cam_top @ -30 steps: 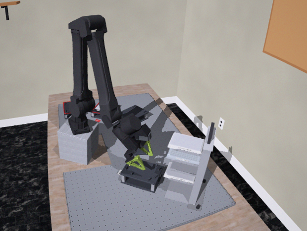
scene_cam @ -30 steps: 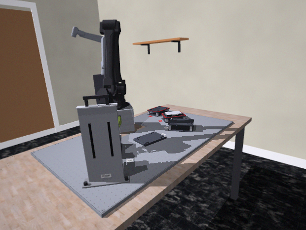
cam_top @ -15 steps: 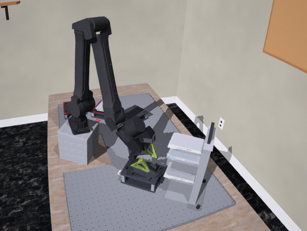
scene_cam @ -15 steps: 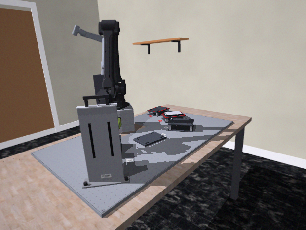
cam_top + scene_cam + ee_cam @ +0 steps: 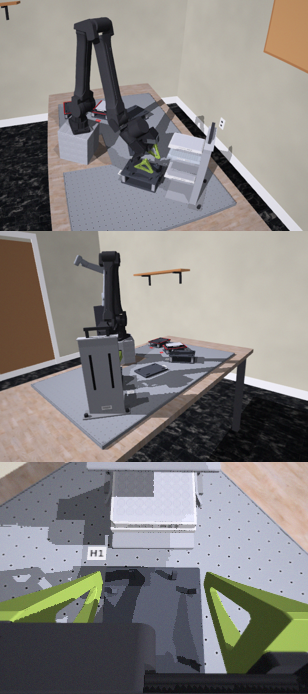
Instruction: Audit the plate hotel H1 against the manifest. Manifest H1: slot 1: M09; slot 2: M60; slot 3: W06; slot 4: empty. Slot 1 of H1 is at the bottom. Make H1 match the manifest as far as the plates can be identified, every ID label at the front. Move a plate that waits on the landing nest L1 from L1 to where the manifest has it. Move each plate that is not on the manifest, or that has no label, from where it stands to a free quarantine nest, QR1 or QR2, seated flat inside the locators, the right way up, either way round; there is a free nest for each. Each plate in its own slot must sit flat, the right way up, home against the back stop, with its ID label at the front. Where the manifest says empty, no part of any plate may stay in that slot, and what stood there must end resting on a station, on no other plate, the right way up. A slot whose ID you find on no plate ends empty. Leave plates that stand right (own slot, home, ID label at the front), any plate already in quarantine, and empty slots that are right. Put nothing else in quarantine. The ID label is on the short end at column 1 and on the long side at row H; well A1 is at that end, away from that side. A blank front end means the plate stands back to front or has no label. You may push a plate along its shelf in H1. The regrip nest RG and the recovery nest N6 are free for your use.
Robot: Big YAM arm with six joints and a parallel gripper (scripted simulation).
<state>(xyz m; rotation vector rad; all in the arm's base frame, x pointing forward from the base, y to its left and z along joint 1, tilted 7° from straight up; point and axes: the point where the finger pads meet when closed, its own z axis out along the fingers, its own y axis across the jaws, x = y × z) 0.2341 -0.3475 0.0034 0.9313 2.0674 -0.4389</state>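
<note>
My hand is 80 mm short of the clear plate, 90 mm to the left of it and 100 mm below it. Also, from my hand: hotel back panel 130 mm ahead, 150 mm to the right, 40 mm above; then h1 tag 120 mm ahead, 10 mm to the left, 120 mm below.
</note>
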